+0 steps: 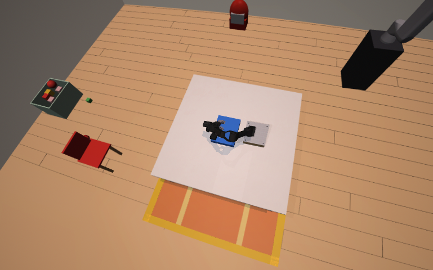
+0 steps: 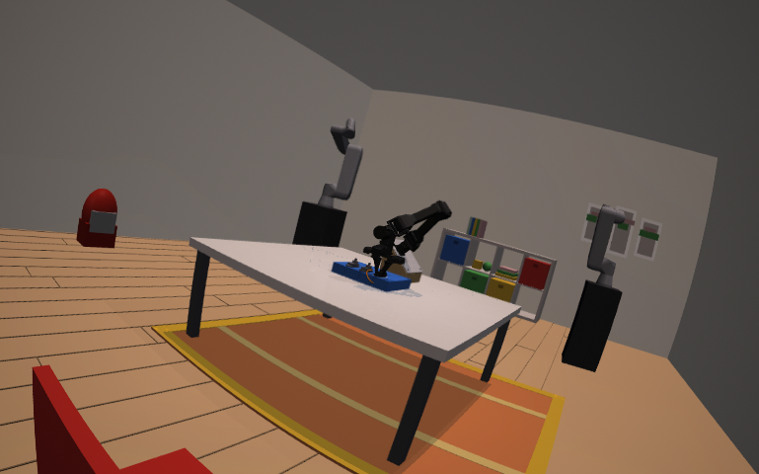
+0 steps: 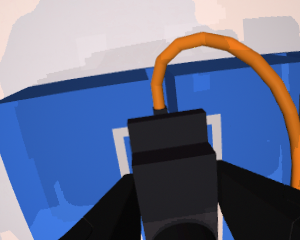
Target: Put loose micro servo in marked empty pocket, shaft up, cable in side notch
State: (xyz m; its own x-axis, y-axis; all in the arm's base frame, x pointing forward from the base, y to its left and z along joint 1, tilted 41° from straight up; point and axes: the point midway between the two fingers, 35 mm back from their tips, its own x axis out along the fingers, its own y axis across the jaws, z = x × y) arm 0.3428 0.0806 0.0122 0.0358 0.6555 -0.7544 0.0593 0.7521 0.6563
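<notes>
My gripper tip is now 13 cm past the blue deck, 7 cm to the left of it and 3 cm above it.
</notes>
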